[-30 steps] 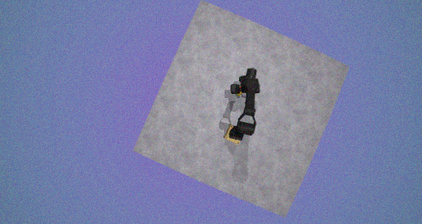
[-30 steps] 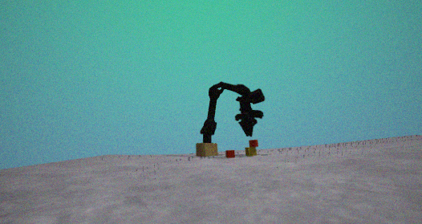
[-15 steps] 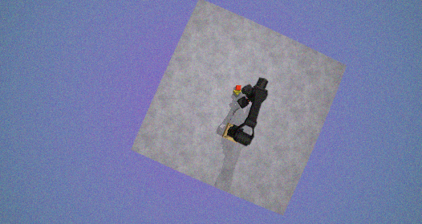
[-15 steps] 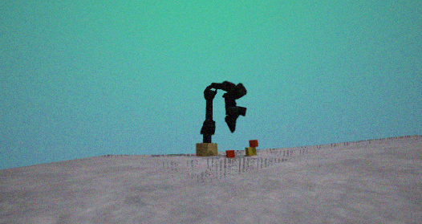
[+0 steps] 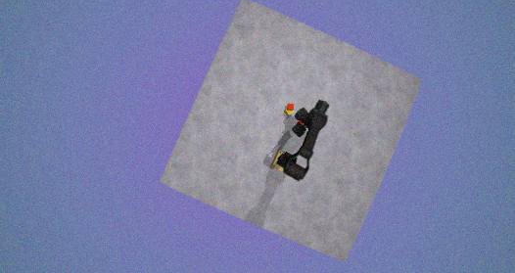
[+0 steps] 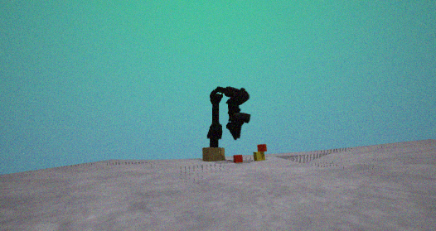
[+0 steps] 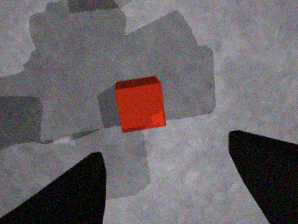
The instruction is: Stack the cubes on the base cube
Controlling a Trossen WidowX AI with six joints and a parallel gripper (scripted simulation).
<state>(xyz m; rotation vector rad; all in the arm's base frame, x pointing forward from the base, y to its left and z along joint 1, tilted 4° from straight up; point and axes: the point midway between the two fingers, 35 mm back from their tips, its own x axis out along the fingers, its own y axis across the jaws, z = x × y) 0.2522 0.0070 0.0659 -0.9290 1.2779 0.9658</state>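
Right now my gripper tip is 10 mm past the red cube and 90 mm above it. The rest, counted from my gripper tip: yellow base cube (30 mm ahead, 100 mm to the left, 80 mm below).
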